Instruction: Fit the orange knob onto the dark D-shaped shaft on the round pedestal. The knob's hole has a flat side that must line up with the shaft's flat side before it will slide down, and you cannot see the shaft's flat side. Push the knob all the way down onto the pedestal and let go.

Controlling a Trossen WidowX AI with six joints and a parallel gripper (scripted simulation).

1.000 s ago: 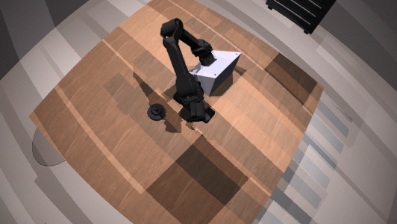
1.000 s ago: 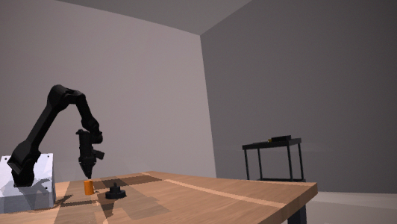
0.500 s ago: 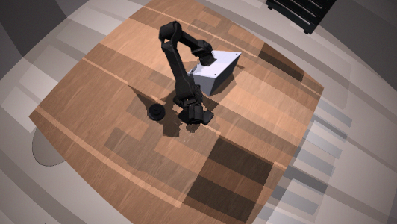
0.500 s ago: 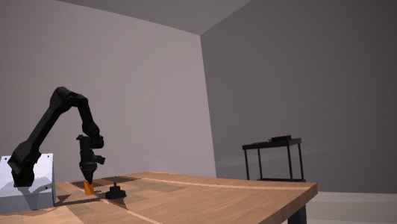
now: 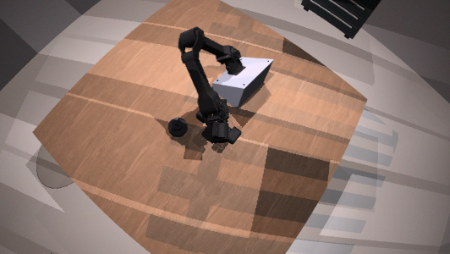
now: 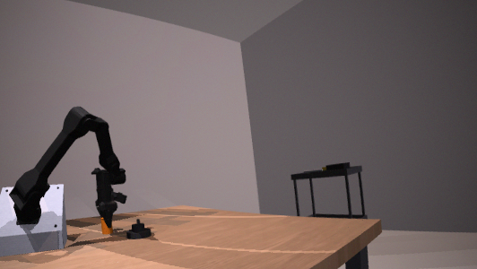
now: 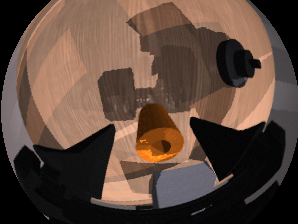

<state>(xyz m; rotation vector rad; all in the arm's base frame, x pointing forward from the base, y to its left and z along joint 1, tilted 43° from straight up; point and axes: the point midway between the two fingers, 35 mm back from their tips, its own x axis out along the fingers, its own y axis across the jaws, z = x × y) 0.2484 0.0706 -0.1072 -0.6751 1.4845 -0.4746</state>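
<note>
My gripper tip is right at the orange knob. From my gripper tip the other things lie so: round pedestal: 14 cm to the right, 10 cm ahead.
</note>
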